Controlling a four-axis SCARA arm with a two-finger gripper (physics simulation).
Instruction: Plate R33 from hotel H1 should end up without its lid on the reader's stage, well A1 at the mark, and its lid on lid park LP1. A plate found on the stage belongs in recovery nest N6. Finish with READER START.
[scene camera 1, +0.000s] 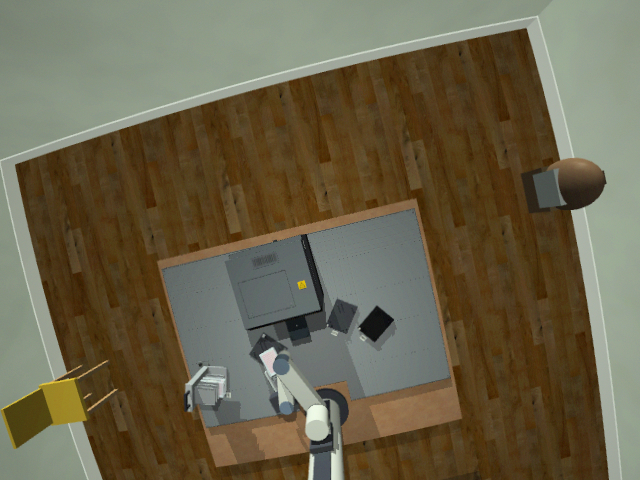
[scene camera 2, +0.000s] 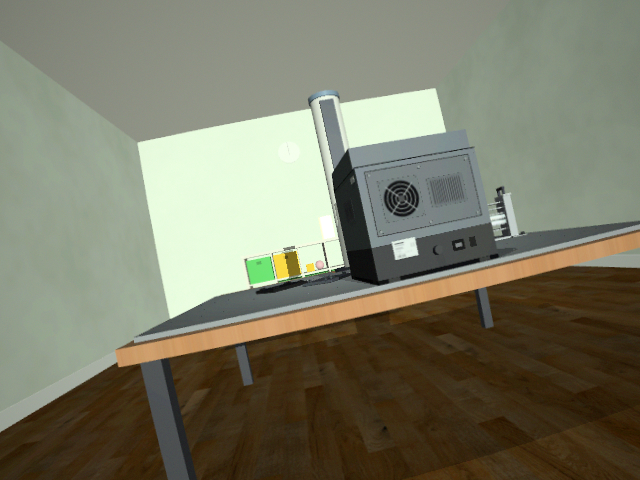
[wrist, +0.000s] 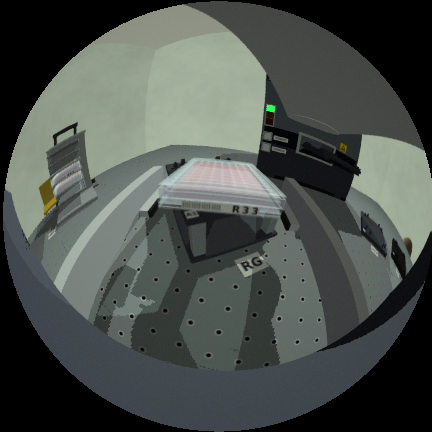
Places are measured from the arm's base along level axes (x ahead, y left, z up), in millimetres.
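Pixels of known places: gripper, fingertip midpoint: (wrist: 222, 178).
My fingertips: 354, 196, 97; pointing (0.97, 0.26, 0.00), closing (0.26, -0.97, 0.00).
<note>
Ahead of a thing's pixels: the offset from my fingertips to its top centre, as dx, dy, dz.
My gripper (wrist: 222, 178) is shut on plate R33 {+30, +9, +7} (wrist: 220, 182) (scene camera 1: 268, 358), a clear plate with pinkish wells and its label facing the wrist camera. A clear layer like a lid covers its top. The plate is level over the dark stand marked RG {+69, +29, -14} (wrist: 227, 237) (scene camera 1: 259, 349); whether it touches the stand is unclear. The grey reader {+468, -166, +264} (scene camera 1: 268, 289) (scene camera 2: 423, 193) (wrist: 280, 167) has its dark stage {+225, -177, +47} (scene camera 1: 298, 327) (wrist: 342, 161) out at the front, and no plate shows on it. The hotel (scene camera 1: 205, 395) (wrist: 67, 162) holds several plates at the left.
Two dark pads, one grey {+165, -404, -64} (scene camera 1: 342, 316) and one black {+80, -575, -66} (scene camera 1: 376, 323), lie right of the stage; their tags are unreadable. The arm's column (scene camera 2: 333, 134) stands behind the reader in scene camera 2. The reader's green lamp {+291, -28, +124} (wrist: 270, 108) is lit above two buttons (wrist: 267, 136) (wrist: 266, 147).
</note>
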